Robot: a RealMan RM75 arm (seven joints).
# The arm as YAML. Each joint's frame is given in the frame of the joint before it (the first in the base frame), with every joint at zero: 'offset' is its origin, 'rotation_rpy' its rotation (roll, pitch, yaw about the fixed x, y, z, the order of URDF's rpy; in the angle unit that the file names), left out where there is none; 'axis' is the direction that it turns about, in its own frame. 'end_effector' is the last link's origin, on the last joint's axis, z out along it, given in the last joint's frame.
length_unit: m
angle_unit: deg
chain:
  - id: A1
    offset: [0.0, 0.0, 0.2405]
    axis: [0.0, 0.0, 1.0]
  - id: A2
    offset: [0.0, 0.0, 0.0]
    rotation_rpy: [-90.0, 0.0, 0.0]
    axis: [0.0, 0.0, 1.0]
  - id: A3
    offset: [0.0, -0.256, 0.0]
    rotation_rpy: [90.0, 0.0, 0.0]
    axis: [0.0, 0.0, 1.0]
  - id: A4
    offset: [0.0, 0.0, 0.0]
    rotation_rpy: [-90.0, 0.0, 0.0]
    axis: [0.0, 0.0, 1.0]
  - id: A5
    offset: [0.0, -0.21, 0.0]
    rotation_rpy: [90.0, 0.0, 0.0]
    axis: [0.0, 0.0, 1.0]
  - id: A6
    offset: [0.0, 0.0, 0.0]
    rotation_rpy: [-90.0, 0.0, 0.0]
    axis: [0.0, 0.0, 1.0]
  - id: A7
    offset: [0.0, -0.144, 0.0]
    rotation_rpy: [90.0, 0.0, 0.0]
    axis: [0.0, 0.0, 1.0]
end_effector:
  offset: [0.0, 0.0, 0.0]
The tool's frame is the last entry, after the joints.
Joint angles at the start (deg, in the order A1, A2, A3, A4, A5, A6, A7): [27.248 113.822 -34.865 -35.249 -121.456 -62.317 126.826]
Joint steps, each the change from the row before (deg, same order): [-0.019 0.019 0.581 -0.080 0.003 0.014 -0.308]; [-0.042 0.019 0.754 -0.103 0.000 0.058 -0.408]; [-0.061 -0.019 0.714 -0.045 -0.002 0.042 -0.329]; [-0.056 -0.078 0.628 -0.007 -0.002 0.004 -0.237]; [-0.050 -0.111 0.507 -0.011 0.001 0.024 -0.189]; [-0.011 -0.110 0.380 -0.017 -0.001 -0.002 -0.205]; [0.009 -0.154 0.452 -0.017 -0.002 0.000 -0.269]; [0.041 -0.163 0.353 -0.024 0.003 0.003 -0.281]
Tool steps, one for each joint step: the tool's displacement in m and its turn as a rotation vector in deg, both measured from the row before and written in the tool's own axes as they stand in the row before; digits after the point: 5 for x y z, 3 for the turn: [-0.00106 -0.00085 -0.00105 0.051 -0.493 0.033]; [-0.00135 -0.00133 -0.00146 0.121 -0.659 0.043]; [-0.00113 -0.00156 -0.00156 0.141 -0.594 0.131]; [-0.00119 -0.00159 -0.00162 0.138 -0.508 0.158]; [-0.00131 -0.00154 -0.00157 0.166 -0.448 0.102]; [-0.00131 -0.00106 -0.00121 0.111 -0.344 -0.029]; [-0.00182 -0.00122 -0.00146 0.135 -0.421 -0.087]; [-0.00195 -0.00091 -0.00122 0.114 -0.364 -0.194]
